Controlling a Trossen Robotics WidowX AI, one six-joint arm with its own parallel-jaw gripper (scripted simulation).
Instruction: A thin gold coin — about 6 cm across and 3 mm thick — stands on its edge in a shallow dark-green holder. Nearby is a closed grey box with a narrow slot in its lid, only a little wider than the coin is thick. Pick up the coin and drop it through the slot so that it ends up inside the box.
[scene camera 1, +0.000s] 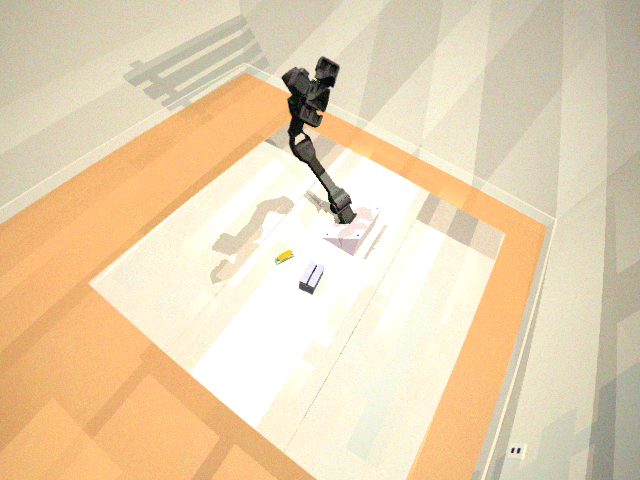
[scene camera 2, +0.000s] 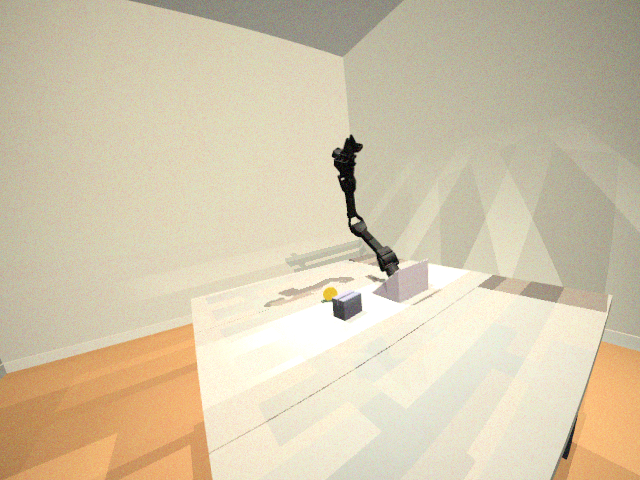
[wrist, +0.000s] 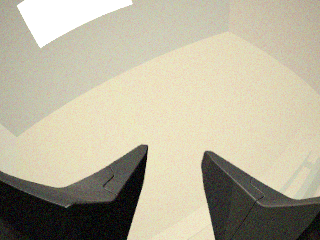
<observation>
In view: the gripper (scene camera 1: 330, 82).
The gripper also shows in the wrist view (wrist: 175, 155).
</observation>
